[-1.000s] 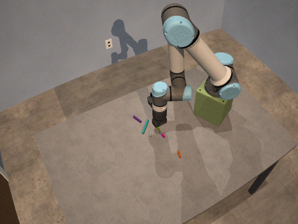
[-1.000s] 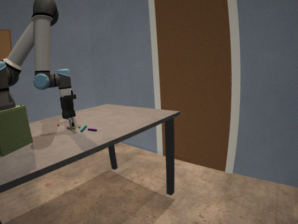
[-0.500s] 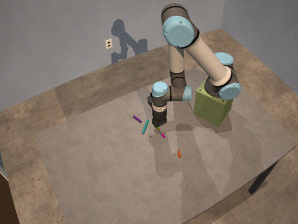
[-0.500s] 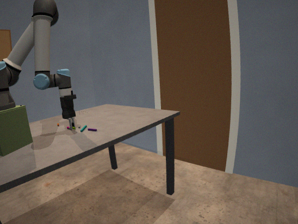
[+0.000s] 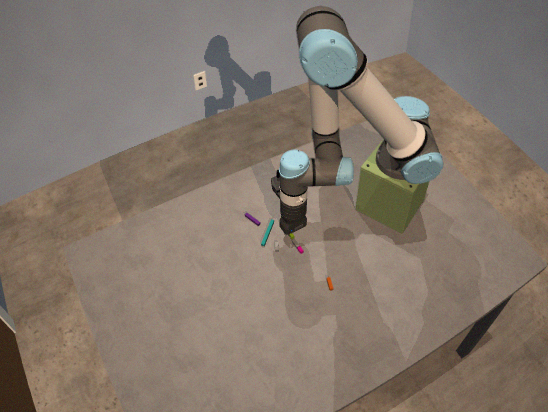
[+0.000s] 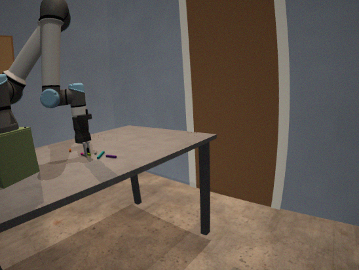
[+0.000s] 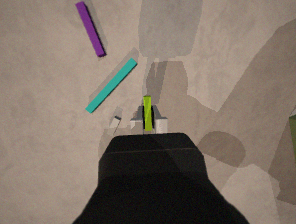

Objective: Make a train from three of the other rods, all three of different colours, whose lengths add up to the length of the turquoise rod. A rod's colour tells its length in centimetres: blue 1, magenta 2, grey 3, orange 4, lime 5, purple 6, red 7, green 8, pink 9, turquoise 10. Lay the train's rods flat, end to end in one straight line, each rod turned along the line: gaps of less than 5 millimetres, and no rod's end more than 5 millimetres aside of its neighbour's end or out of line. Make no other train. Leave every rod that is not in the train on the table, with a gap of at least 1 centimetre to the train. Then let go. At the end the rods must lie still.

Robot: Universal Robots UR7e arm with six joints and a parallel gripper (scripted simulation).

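Now: hand 50 mm short of the turquoise rod, 40 mm to the left of it and 30 mm above it. Round my hand: magenta rod (70 mm to the left, 30 mm below, 10 mm ahead); purple rod (120 mm to the right, 60 mm ahead, 30 mm below); lime rod (10 mm below).
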